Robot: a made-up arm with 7 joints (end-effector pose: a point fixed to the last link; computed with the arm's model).
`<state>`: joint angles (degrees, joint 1 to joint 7).
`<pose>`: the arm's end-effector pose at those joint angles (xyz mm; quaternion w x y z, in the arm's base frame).
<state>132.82 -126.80 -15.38 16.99 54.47 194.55 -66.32</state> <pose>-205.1 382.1 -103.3 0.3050 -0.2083 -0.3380 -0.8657</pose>
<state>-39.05 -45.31 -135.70 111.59 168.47 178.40 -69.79</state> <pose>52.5 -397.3 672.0 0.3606 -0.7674 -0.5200 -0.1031</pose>
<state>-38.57 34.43 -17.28 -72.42 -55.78 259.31 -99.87</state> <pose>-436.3 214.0 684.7 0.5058 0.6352 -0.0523 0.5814</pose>
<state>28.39 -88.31 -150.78 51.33 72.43 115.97 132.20</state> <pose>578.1 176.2 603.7 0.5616 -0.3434 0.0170 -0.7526</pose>
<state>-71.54 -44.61 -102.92 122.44 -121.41 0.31 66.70</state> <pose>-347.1 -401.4 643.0 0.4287 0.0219 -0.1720 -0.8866</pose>
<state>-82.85 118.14 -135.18 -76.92 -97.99 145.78 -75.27</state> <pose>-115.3 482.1 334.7 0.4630 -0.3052 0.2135 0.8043</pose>
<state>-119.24 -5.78 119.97 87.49 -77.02 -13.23 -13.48</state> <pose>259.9 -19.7 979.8 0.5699 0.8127 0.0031 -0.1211</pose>
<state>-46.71 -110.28 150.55 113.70 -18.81 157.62 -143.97</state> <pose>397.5 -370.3 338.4 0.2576 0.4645 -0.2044 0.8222</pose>
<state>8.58 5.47 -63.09 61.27 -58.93 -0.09 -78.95</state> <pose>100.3 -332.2 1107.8 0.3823 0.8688 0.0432 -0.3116</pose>
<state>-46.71 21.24 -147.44 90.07 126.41 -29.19 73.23</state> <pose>-543.3 0.9 728.8 0.5941 0.1541 0.3027 -0.7291</pose>
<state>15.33 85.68 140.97 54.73 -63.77 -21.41 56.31</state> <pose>-762.2 -94.5 245.2 0.0179 0.2233 0.4303 0.8745</pose>
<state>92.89 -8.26 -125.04 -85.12 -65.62 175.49 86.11</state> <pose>-19.2 157.9 752.5 0.4223 -0.4608 0.7385 0.2530</pose>
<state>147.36 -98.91 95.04 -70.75 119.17 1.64 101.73</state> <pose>-360.6 682.2 331.5 0.0316 0.2065 0.0339 0.9774</pose>
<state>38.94 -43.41 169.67 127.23 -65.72 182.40 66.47</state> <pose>192.1 72.0 850.3 0.5860 0.4844 -0.0919 0.6431</pose>
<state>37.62 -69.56 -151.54 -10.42 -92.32 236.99 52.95</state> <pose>510.3 392.4 510.7 0.1107 0.3706 0.7457 -0.5425</pose>
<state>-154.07 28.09 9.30 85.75 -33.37 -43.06 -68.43</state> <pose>-94.8 62.7 976.9 0.1593 -0.6252 0.7296 0.2269</pose>
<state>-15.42 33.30 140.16 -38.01 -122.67 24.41 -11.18</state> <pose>-380.1 -239.1 1034.3 0.0788 -0.4646 0.0668 -0.8795</pose>
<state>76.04 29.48 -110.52 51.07 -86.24 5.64 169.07</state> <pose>196.0 -494.2 1033.2 0.0407 -0.3629 -0.7762 0.5140</pose>
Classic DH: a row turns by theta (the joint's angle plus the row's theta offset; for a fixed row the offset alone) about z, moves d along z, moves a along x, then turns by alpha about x. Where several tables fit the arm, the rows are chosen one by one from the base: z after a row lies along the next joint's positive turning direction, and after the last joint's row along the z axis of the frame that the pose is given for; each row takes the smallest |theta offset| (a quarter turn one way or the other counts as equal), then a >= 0, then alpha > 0; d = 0 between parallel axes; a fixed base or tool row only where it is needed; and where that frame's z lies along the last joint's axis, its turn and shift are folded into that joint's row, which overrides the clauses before.
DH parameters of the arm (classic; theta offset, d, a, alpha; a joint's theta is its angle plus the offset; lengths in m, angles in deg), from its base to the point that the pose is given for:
joint 1: 0 0.3632 0 90
joint 2: 0 0.0808 0 -90
joint 3: 0 0.4973 0.0202 -90
joint 4: 0 0.0461 -0.0127 90
joint 5: 0 0.2472 0 90
joint 6: 90 0.088 0.1032 90
joint 7: 0 0.0141 0 0

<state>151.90 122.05 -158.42 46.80 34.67 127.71 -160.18</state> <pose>446.6 -171.4 -118.3 0.3364 0.7359 0.5876 0.0072</pose>
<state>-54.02 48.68 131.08 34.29 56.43 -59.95 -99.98</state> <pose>-327.1 580.0 625.4 0.1409 0.2637 -0.8788 0.3719</pose>
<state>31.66 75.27 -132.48 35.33 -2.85 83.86 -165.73</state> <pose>-605.3 -509.5 484.1 0.5328 0.7889 0.0204 -0.3054</pose>
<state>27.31 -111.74 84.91 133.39 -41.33 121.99 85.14</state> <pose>299.6 366.7 210.4 0.4713 -0.5409 0.1669 0.6764</pose>
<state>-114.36 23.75 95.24 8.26 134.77 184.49 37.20</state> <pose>150.4 323.5 895.9 0.6638 0.4290 0.5179 -0.3272</pose>
